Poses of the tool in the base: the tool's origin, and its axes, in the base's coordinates. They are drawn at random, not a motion.
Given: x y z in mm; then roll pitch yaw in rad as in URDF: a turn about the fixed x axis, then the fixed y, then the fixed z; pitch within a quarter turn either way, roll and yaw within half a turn.
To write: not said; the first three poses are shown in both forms.
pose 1, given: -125 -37 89 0.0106 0.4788 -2.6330
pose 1, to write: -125 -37 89 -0.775 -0.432 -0.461 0.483 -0.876 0.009
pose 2, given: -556 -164 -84 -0.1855 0.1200 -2.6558
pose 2, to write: -556 -164 -84 -0.878 -0.464 -0.120 0.478 -0.859 -0.183
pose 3, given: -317 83 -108 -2.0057 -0.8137 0.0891
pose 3, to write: -317 83 -108 0.684 0.061 0.727 0.694 -0.361 -0.623
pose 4, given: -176 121 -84 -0.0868 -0.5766 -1.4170
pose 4, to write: -176 121 -84 0.128 -0.828 0.545 0.992 0.106 -0.073
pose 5, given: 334 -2 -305 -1.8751 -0.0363 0.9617
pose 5, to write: 334 -2 -305 0.572 0.820 0.036 0.266 -0.143 -0.953
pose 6, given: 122 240 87 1.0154 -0.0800 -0.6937
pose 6, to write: 122 240 87 0.766 -0.637 0.080 0.285 0.449 0.847
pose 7, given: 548 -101 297 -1.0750 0.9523 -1.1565
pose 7, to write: 548 -101 297 0.233 -0.531 -0.815 0.147 0.848 -0.510
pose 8, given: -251 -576 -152 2.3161 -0.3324 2.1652
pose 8, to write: -251 -576 -152 -0.529 0.783 0.326 0.696 0.181 0.695
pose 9, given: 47 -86 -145 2.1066 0.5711 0.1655
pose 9, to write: 47 -86 -145 0.830 0.139 -0.541 0.543 -0.427 0.723
